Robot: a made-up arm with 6 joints. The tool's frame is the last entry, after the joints. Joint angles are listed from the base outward.
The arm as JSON. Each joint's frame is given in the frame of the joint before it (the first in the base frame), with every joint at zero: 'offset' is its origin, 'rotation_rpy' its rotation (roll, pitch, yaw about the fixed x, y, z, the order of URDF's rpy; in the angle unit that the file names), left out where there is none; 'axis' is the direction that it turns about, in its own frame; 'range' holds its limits. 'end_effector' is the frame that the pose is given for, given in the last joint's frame.
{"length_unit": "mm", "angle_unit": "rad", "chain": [
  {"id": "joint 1", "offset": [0.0, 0.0, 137.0], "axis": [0.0, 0.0, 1.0], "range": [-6.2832, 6.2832]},
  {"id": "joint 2", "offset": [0.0, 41.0, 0.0], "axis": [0.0, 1.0, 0.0], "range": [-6.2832, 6.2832]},
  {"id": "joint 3", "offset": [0.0, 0.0, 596.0], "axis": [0.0, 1.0, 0.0], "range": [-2.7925, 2.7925]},
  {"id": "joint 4", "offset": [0.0, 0.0, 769.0], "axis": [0.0, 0.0, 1.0], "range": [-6.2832, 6.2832]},
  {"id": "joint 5", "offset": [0.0, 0.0, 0.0], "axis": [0.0, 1.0, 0.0], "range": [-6.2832, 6.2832]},
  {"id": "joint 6", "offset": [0.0, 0.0, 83.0], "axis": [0.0, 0.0, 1.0], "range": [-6.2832, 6.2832]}
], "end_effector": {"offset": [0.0, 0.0, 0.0]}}
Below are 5 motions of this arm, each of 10 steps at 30 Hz.
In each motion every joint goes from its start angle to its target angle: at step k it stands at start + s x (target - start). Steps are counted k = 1, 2, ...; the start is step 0. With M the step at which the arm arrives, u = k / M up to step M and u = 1 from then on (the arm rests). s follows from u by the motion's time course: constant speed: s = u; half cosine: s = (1 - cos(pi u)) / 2; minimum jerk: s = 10 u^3 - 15 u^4 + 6 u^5.
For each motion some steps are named. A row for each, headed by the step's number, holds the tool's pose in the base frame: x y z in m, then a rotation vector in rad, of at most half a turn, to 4 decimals.
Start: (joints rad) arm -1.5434 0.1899 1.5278 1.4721 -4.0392 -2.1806
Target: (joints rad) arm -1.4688 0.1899 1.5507 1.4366 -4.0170 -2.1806
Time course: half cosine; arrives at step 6
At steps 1, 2, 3, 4, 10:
1: 0.1320 -0.8170 0.6098 -0.8450 1.3121 0.2227
2: 0.1429 -0.8143 0.6064 -0.8537 1.3093 0.2429
3: 0.1576 -0.8104 0.6019 -0.8656 1.3054 0.2705
4: 0.1722 -0.8062 0.5974 -0.8775 1.3015 0.2981
10: 0.1868 -0.8017 0.5929 -0.8894 1.2974 0.3257

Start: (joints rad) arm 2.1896 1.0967 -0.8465 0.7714 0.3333 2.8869
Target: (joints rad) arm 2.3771 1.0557 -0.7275 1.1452 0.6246 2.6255
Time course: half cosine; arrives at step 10
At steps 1, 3, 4, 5, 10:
1: -0.4930 0.5821 1.2252 -0.1529 -0.5298 -0.3868
3: -0.5224 0.5705 1.2239 -0.1284 -0.5906 -0.3226
4: -0.5445 0.5602 1.2227 -0.1043 -0.6350 -0.2728
5: -0.5685 0.5475 1.2213 -0.0724 -0.6816 -0.2171
10: -0.6416 0.4972 1.2158 0.0650 -0.8066 -0.0339

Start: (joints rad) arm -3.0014 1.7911 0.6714 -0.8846 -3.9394 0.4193
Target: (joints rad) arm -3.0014 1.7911 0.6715 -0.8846 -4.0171 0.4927
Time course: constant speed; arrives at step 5
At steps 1, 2, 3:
1: -0.9900 -0.1340 -0.5713 -1.4182 0.1425 -1.1963
2: -0.9903 -0.1333 -0.5724 -1.4288 0.1470 -1.1746
3: -0.9905 -0.1327 -0.5735 -1.4394 0.1516 -1.1530

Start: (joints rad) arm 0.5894 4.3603 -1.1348 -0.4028 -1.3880 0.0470
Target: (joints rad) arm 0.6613 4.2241 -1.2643 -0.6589 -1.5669 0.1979
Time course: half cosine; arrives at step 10
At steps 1, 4, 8, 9, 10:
1: -0.4932 -0.2425 -0.8576 -0.8424 1.6907 0.7608
4: -0.4304 -0.2058 -0.8730 -0.8546 1.5465 0.8902
8: -0.3277 -0.1378 -0.8866 -0.8873 1.2938 1.1115
9: -0.3153 -0.1288 -0.8872 -0.8926 1.2616 1.1391
10: -0.3111 -0.1257 -0.8874 -0.8945 1.2505 1.1486

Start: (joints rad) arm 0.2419 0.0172 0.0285 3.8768 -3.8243 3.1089
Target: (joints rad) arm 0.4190 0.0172 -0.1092 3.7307 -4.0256 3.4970
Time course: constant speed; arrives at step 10
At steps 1, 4, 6, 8, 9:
1: -0.0087 0.0035 1.4395 1.1594 -2.1688 0.4198
4: -0.0407 -0.0078 1.4415 1.0275 -2.2269 0.5201
6: -0.0615 -0.0170 1.4420 0.9386 -2.2636 0.5847
8: -0.0818 -0.0276 1.4420 0.8489 -2.2987 0.6473
9: -0.0917 -0.0333 1.4418 0.8038 -2.3155 0.6779

